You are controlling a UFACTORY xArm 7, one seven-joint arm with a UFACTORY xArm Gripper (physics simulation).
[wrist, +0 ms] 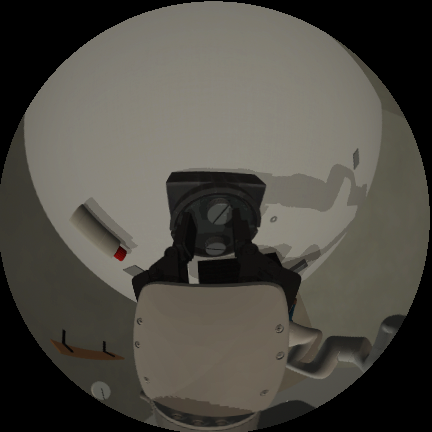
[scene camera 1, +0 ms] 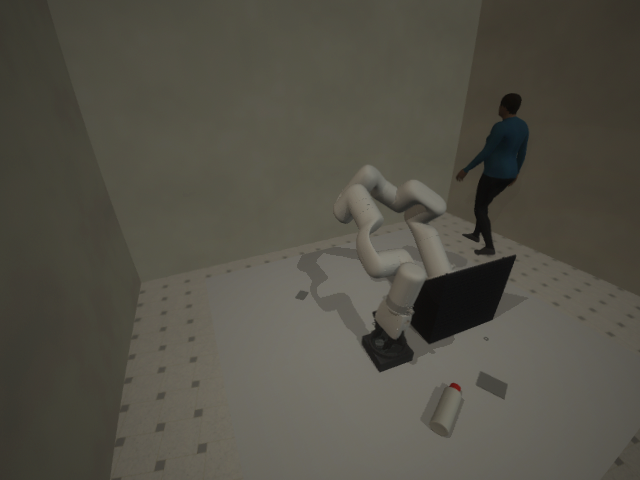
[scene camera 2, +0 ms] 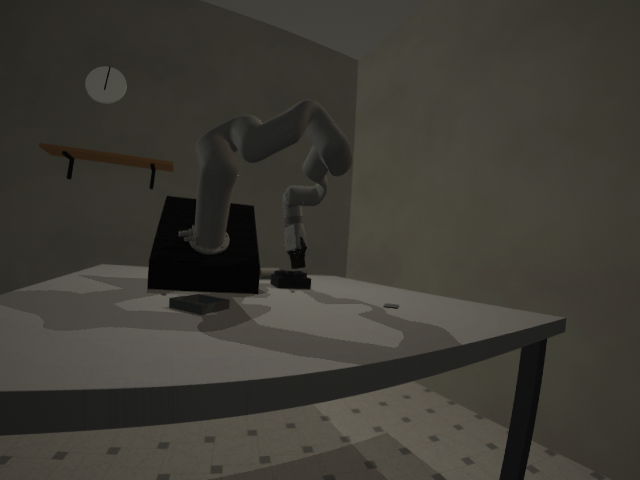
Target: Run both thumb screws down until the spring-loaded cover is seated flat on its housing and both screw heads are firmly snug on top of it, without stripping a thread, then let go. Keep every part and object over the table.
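Where they show: gripper, fingertip midpoint: (wrist: 212, 219) (scene camera 1: 381, 342) (scene camera 2: 298, 268); arm's base, origin of the base link: (scene camera 2: 209, 240).
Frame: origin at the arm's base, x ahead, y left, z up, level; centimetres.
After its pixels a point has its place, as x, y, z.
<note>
A dark square housing (scene camera 1: 395, 361) {35.4, 12.1, -12.3} (scene camera 2: 290, 282) {30.4, 0.4, -12.8} (wrist: 250, 188) {37.9, 1.0, -11.1} stands on the table and bears a dark round cover (wrist: 205, 234) {32.3, 7.8, -10.2}. Two pale slotted screw heads show in the wrist view: the larger far screw (wrist: 219, 212) {36.8, 5.5, -8.9} and the near screw (wrist: 215, 247) {30.6, 6.8, -8.9}, closer to the palm. Whether the cover lies flat, and whether the heads touch it, cannot be told. My gripper (scene camera 2: 297, 266) {36.8, 6.4, -7.9} (wrist: 212, 219) {36.8, 6.4, -7.9} is partly open and empty, pointing down just above the housing. In the wrist view its fingertips appear on either side of the far screw's lower part; their exact height over it is unclear.
A large black box (scene camera 1: 465, 302) {6.3, 14.7, 0.1} (scene camera 2: 204, 274) {-2.2, -7.0, -10.0} stands close beside the housing. A white bottle (scene camera 1: 446, 410) {37.0, 32.1, -10.1} (wrist: 95, 231) {36.0, 29.2, -11.6} with a red cap lies on the table. A grey plate (scene camera 1: 491, 384) {15.5, 33.9, -14.8}, a dark tray (scene camera 2: 199, 303) {-6.6, -24.3, -15.0} and a small ring (wrist: 273, 219) {27.5, -6.6, -15.0} lie around. A person (scene camera 1: 509, 149) stands beyond.
</note>
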